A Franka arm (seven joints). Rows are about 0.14 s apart.
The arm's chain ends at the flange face. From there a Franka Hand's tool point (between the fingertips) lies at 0.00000 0.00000 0.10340 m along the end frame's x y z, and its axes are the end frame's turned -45 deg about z.
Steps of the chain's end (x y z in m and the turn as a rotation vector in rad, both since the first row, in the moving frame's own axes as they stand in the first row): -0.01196, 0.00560, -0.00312, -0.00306, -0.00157, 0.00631; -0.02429, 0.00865, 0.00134, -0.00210, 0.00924, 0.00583; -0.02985, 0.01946, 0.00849, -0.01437, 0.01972, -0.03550; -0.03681, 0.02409, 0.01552, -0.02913, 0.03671, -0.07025; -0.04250, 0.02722, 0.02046, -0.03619, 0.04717, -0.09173
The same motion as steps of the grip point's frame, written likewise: -0.01276, -0.00439, -0.00312, -0.00105, -0.00327, 0.00631; -0.02277, -0.01023, 0.00134, -0.00802, 0.00505, 0.00583; -0.03443, -0.00486, 0.00846, -0.02411, 0.00378, -0.03550; -0.04234, -0.00421, 0.01541, -0.04656, 0.00536, -0.07025; -0.04822, -0.00476, 0.02028, -0.05894, 0.00776, -0.09173
